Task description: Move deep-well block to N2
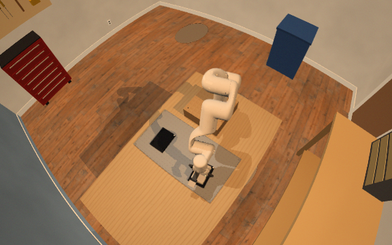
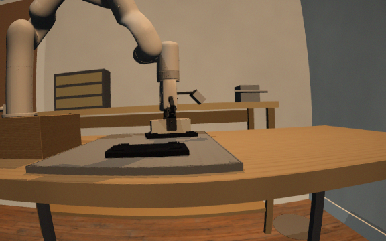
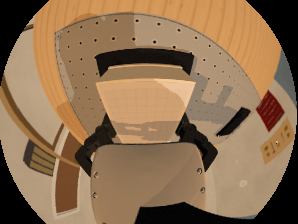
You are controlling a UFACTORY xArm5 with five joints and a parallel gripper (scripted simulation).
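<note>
The deep-well block lies right at my hand.
</note>
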